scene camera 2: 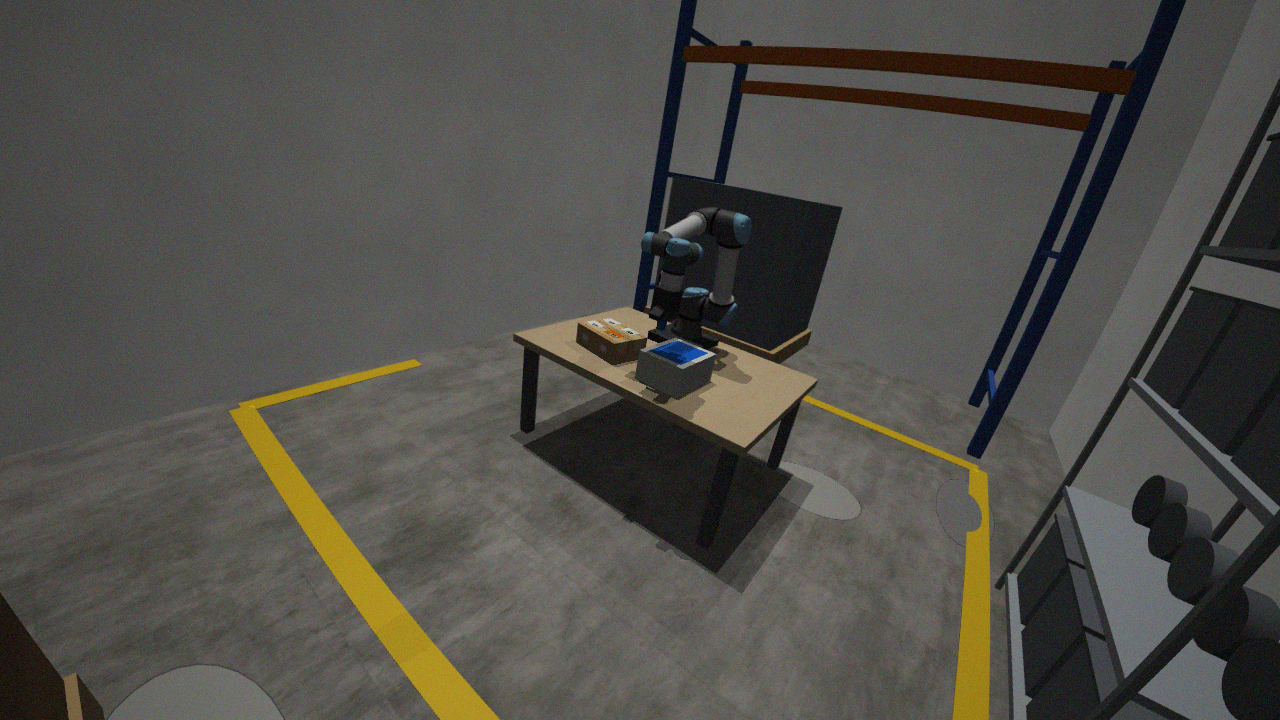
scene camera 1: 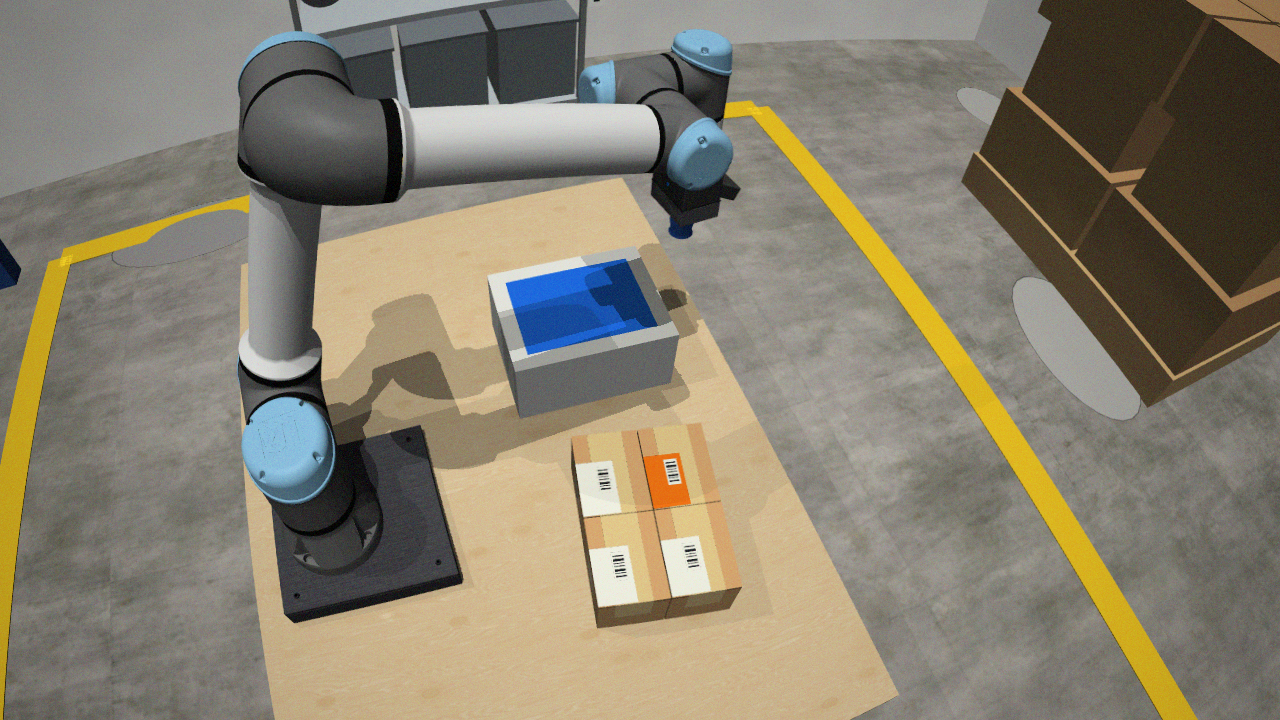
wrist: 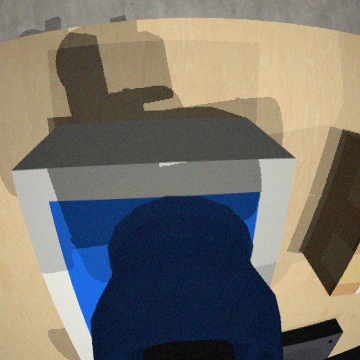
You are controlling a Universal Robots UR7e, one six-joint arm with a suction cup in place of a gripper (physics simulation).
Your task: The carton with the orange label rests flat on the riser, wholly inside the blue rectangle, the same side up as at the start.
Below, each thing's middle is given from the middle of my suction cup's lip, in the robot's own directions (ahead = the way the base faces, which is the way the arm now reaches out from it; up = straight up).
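Scene:
Grey riser (wrist: pixel 80 180): from my suction cup, 150 mm behind, 30 mm to the left, 190 mm below.

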